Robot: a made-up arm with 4 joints. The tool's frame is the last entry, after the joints.
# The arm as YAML. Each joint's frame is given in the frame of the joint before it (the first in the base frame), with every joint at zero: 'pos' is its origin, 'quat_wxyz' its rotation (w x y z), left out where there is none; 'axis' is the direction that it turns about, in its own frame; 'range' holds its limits. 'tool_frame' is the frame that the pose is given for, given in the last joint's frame.
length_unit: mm
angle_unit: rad
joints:
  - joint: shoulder
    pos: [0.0, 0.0, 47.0]
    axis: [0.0, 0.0, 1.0]
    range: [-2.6, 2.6]
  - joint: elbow
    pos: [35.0, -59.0, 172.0]
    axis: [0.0, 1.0, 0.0]
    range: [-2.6, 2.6]
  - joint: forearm
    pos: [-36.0, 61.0, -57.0]
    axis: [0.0, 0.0, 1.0]
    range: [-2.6, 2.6]
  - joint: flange
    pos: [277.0, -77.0, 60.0]
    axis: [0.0, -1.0, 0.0]
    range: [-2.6, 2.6]
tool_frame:
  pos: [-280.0, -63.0, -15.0]
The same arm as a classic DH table. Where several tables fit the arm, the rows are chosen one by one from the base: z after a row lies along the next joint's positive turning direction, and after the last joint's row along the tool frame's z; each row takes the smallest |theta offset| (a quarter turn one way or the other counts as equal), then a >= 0, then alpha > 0; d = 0 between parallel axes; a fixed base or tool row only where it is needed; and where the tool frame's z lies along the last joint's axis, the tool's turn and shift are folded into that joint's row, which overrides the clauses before.
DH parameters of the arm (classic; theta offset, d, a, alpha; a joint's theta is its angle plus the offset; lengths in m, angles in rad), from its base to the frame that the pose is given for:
shoulder: 0 0.219 0.035 -1.5708
elbow: 0 0.002 -0.036 1.5708
forearm: 0 0.003 0.277 1.5708
flange: 0 0.14 -0.28 -1.5708
tool (fixed): 0 -0.015 0 0
Joint limits (rad, base to tool): -2.6..2.6 -2.6..2.6 -2.6..2.6 -2.6..2.6

